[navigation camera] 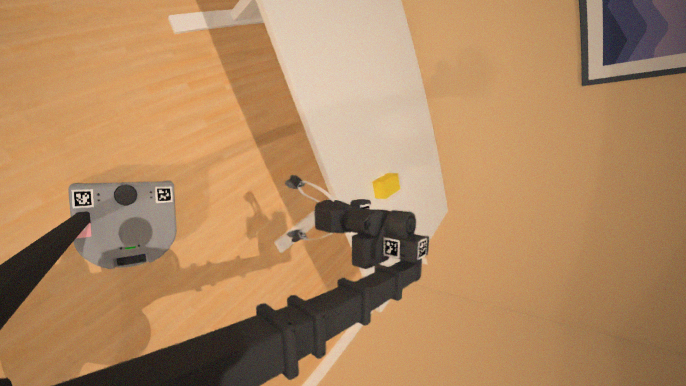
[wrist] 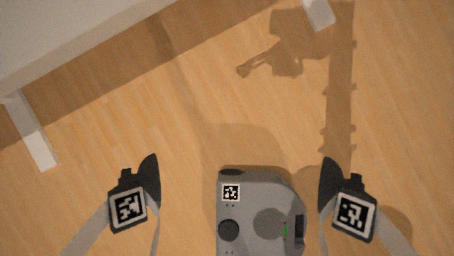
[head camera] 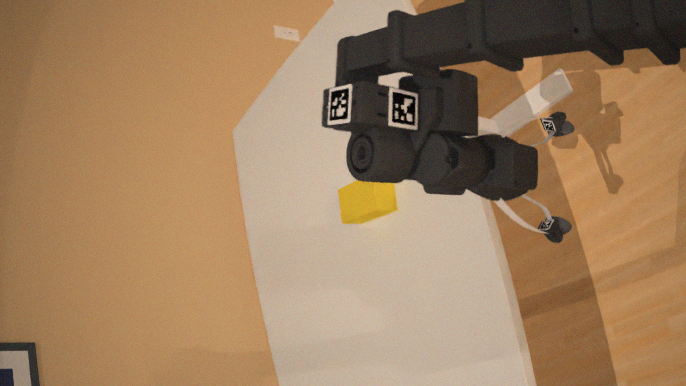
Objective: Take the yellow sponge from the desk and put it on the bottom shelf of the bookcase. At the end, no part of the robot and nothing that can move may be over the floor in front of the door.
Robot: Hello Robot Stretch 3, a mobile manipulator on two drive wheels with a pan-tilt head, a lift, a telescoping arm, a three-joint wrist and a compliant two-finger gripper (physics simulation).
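Pixels of known places: gripper, fingertip midpoint: (navigation camera: pixel 289 208) (wrist: pixel 238 173) (head camera: pixel 565 177); robot's base, link origin: (navigation camera: pixel 126 194) (wrist: pixel 231 208).
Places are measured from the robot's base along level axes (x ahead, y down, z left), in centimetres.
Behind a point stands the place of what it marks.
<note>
The yellow sponge (head camera: pixel 367 202) @(z -71.3, x 3.1, y -76.5 cm) (navigation camera: pixel 386 186) @(z -70.8, x 2.6, y -76.6 cm) lies on the white desk (head camera: pixel 390 310) @(z -68.6, x 21.8, y -72.1 cm) (navigation camera: pixel 360 100) @(z -62.5, x 31.3, y -72.1 cm) (wrist: pixel 60 35) @(z -46.1, x 11.0, y -72.1 cm), near the wall-side edge and toward one end. The wrist body partly covers it in the head view. My gripper (head camera: pixel 556 176) @(z -35.7, x -2.1, y -70.7 cm) (navigation camera: pixel 295 209) @(z -35.7, x -2.1, y -70.7 cm) (wrist: pixel 238 173) @(z -35.7, x -2.1, y -70.7 cm) is open and empty. Its fingertips are past the desk's front edge, over the floor, and point away from the wall. The sponge is behind the fingertips, beside the wrist body, and does not show in the wrist view. The bookcase and the door do not show in these views.
My arm (head camera: pixel 530 30) @(z -18.8, x -8.9, y -106.0 cm) (navigation camera: pixel 200 345) @(z -4.3, x -8.0, y -103.6 cm) reaches across to the desk. My base (navigation camera: pixel 160 220) @(z -11.2, x -10.0, y -16.1 cm) (wrist: pixel 260 195) @(z -12.3, x -10.2, y -16.0 cm) stands on the wood floor, apart from the desk. White desk feet (navigation camera: pixel 215 21) (wrist: pixel 42 150) stick out on the floor. A framed picture (head camera: pixel 32 365) @(z -115.9, x 46.1, y -136.9 cm) (navigation camera: pixel 592 70) @(z -116.1, x 45.8, y -139.0 cm) hangs on the wall.
</note>
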